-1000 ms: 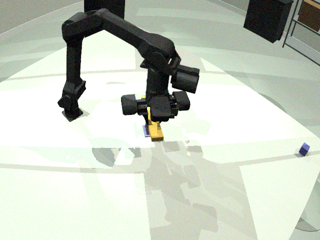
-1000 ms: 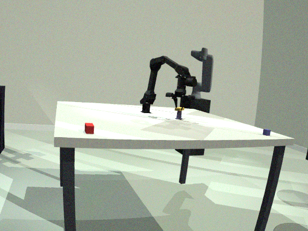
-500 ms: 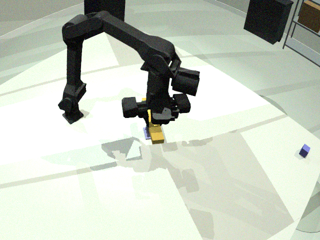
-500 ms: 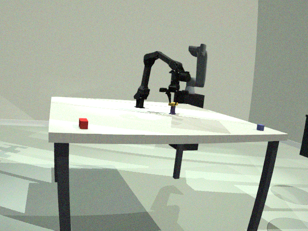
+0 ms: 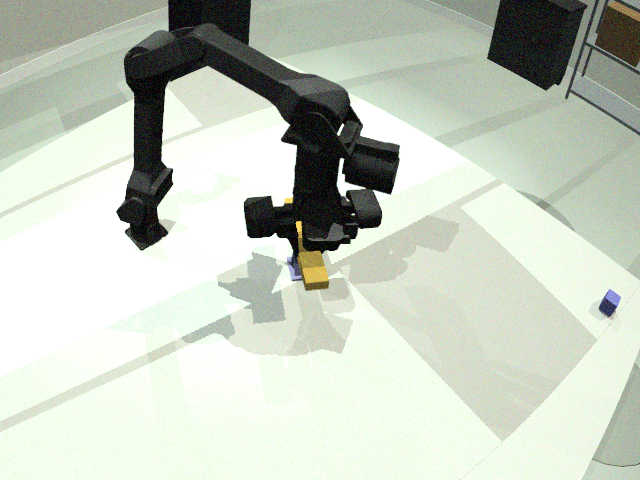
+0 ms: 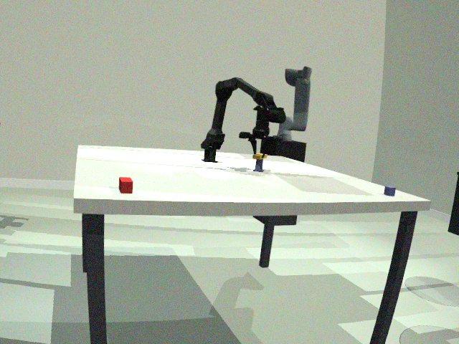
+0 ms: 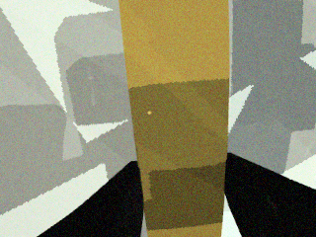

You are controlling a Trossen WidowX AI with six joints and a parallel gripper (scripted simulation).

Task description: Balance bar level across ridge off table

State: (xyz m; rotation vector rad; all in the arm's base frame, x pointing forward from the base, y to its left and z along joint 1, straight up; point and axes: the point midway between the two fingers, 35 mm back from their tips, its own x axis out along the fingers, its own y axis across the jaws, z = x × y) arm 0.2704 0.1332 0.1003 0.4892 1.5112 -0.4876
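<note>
Now: the yellow bar 20 mm to the left of my gripper tip and 20 mm behind it. The rest, counted from my gripper tip: red cube 630 mm to the right, 470 mm ahead, 50 mm below; then small blue cube 470 mm ahead, 370 mm to the left, 50 mm below.
</note>
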